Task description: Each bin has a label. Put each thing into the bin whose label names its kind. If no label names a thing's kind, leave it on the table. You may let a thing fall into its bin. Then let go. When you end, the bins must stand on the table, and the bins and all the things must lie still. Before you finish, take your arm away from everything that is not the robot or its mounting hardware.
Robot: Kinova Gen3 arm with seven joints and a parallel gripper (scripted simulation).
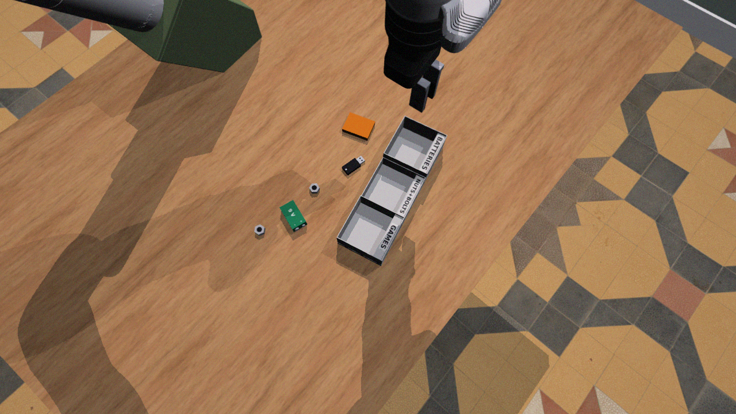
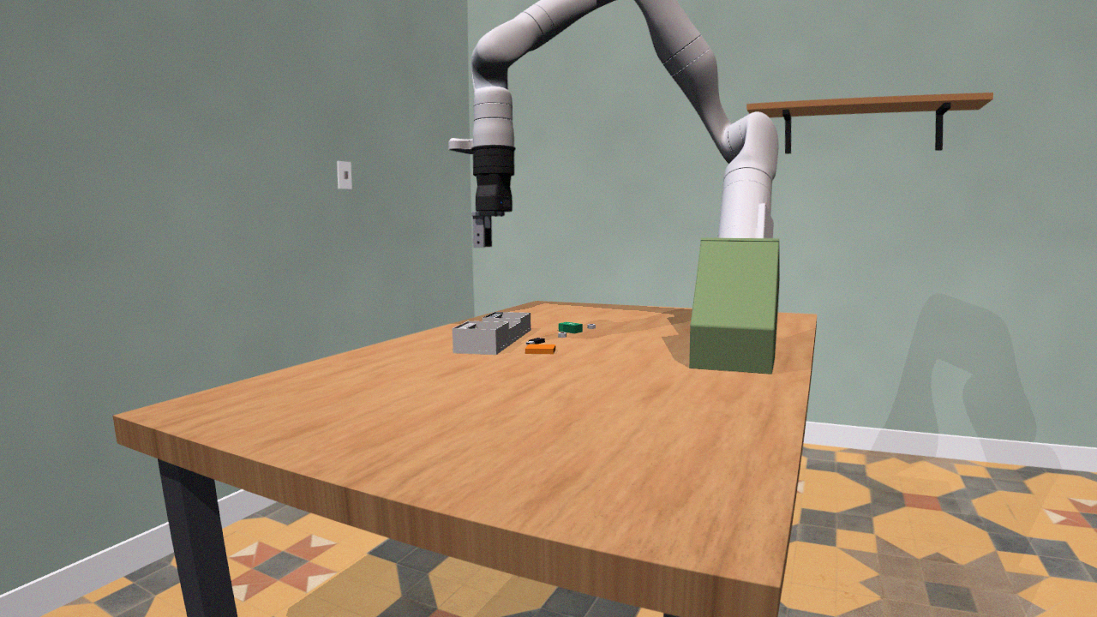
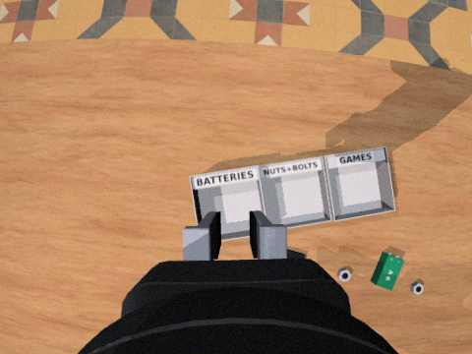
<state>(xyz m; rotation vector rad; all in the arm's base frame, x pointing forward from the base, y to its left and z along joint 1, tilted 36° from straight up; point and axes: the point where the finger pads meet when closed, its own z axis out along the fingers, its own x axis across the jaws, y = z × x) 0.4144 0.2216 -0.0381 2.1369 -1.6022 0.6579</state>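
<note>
The bin row lies 19 cm below my hand, 7 cm to the right of it and 3 cm ahead of it. The rest, counted from my hand: black USB stick 21 cm below, 8 cm to the right, 5 cm behind; flat orange box 20 cm below, 11 cm behind, 3 cm to the right; green 9 v battery 23 cm to the right, 20 cm below, 4 cm behind.
</note>
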